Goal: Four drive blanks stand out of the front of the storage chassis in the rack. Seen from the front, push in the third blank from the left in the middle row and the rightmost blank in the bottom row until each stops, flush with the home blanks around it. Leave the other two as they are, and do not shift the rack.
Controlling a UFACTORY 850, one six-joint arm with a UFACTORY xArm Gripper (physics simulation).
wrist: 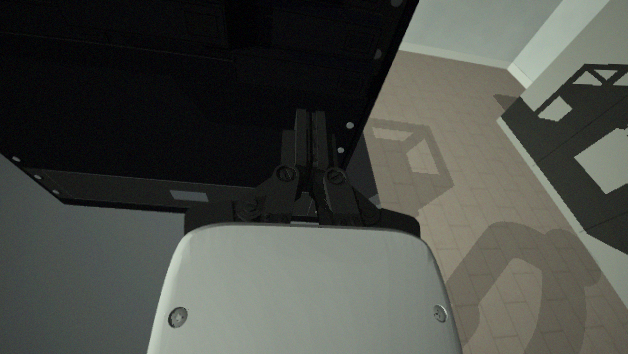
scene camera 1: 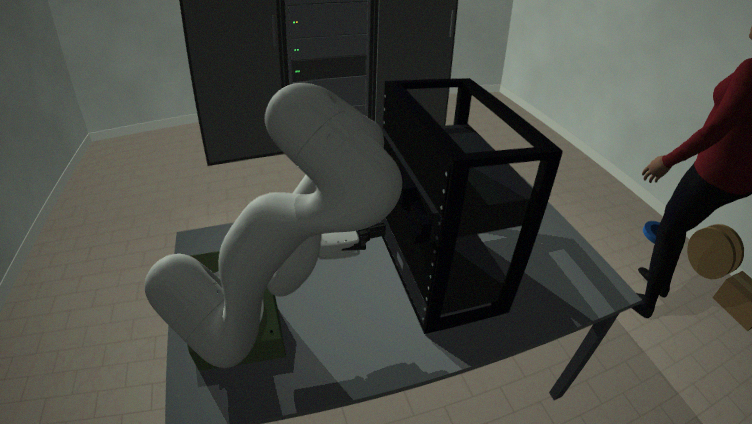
Labels:
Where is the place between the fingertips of my gripper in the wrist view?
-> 307, 127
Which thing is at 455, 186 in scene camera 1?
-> A black rack.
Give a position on a black rack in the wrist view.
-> At 160, 113

